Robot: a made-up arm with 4 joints.
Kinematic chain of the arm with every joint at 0, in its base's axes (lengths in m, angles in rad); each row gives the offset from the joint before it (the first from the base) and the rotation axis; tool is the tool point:
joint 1: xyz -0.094 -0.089 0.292 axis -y
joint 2: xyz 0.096 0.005 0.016 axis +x
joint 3: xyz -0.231 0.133 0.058 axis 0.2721 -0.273 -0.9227
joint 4: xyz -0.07 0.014 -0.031 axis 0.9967 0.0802 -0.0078
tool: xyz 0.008 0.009 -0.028
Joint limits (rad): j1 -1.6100..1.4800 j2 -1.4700..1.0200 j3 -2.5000..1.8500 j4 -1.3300..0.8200
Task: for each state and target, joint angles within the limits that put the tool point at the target. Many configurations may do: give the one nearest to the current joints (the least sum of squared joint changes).
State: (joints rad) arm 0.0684 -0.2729 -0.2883 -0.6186
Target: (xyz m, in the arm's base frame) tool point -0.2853 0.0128 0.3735
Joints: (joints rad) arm -0.1021 0.3667 -0.4569 -0.5471
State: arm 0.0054 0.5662 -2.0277 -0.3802
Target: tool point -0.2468 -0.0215 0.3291
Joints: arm -0.0209 -0.3235 -1.4538 -0.6405
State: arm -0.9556 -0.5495 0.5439 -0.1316
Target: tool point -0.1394 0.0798 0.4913
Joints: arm -0.9629 0.3471 0.1652 0.2712
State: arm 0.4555 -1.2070 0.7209 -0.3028
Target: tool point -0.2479 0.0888 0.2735
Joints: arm -0.4295 -0.5164 1.1095 -0.3821
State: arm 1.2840 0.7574 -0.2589 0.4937
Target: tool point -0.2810 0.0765 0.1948
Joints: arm 0.9226 0.4112 0.1471 0.4216
